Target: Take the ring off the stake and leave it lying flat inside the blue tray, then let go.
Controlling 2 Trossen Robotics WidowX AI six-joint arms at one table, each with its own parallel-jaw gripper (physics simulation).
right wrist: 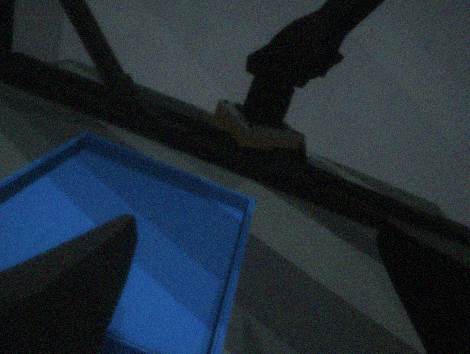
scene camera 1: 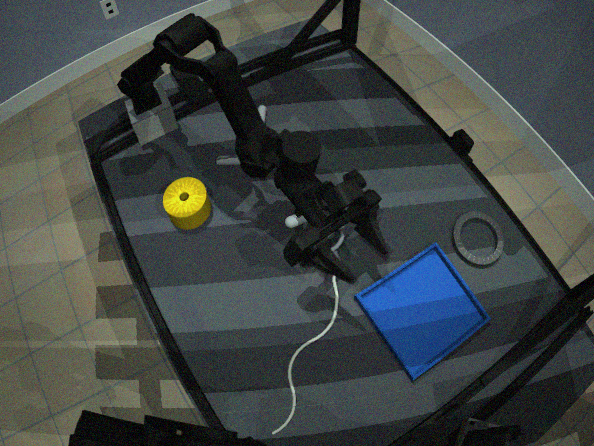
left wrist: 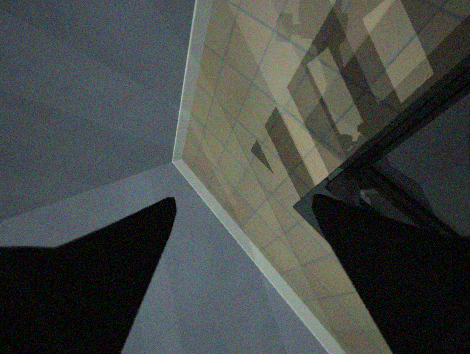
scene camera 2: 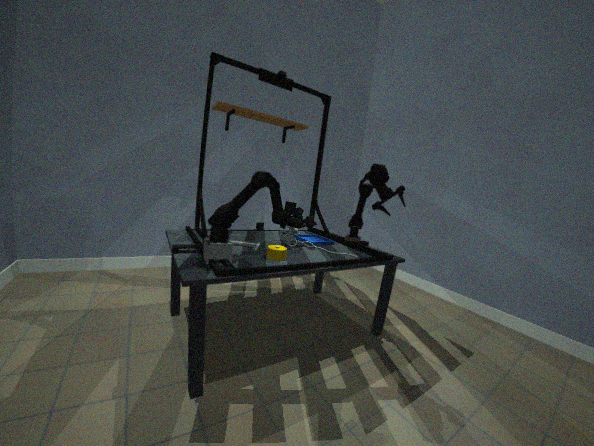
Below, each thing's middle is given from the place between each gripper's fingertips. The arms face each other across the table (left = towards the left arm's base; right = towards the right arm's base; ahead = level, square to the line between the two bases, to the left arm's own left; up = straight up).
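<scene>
Blue tray (scene camera 1: 423,310): 50 cm behind my left hand, 5 cm to the right of it, 27 cm below it. Yellow spool (scene camera 1: 186,202): 31 cm behind my left hand, 51 cm to the right, 26 cm below.
Blue tray: 11 cm below my right hand, 11 cm to the left of it, 6 cm behind it. Yellow spool: 13 cm ahead of my right hand, 35 cm to the right, 10 cm below. By its middle, blue tray nearer to my right hand than to my left hand.
</scene>
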